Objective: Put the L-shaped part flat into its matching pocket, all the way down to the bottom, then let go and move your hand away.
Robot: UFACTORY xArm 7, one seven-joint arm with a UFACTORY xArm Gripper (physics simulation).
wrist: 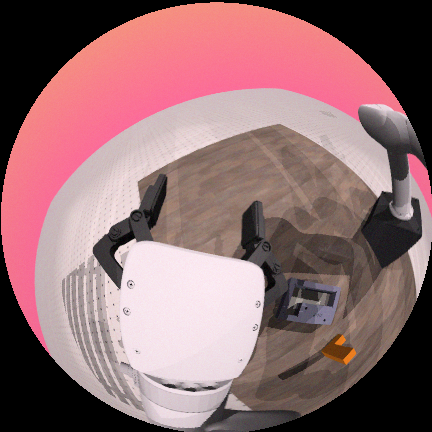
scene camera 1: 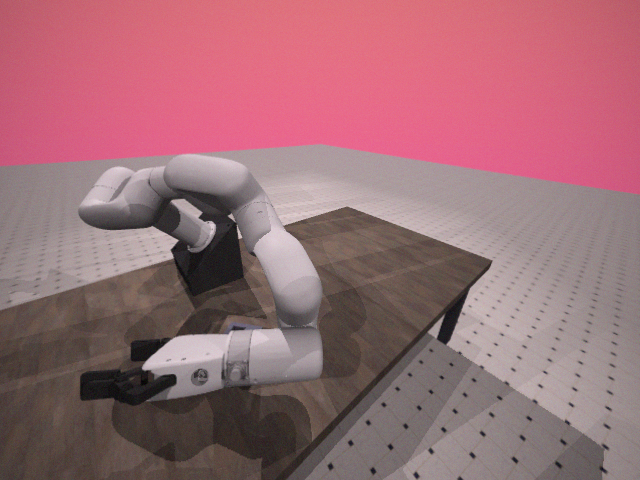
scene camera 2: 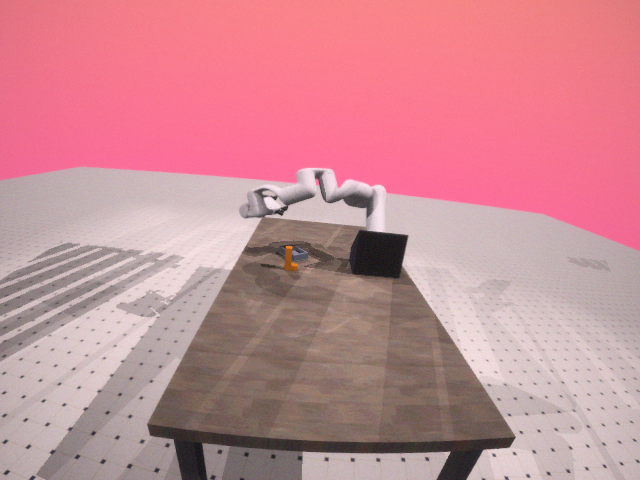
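Note:
The orange L-shaped part stands upright on the table beside the pocket block, its long arm pointing up and its short foot on the table. The blue-grey block with the pocket lies on the table. In scene camera 1, part of the block shows behind the arm, and the L-shaped part does not show. My gripper is open and empty, with its fingers wide apart. It is raised above the table, away from both the part and the block, and its fingers point sideways.
The wooden table carries the black base block of my arm. In scene camera 1 my forearm and wrist hang over the table near its edge. The arm casts shadows around the pocket block.

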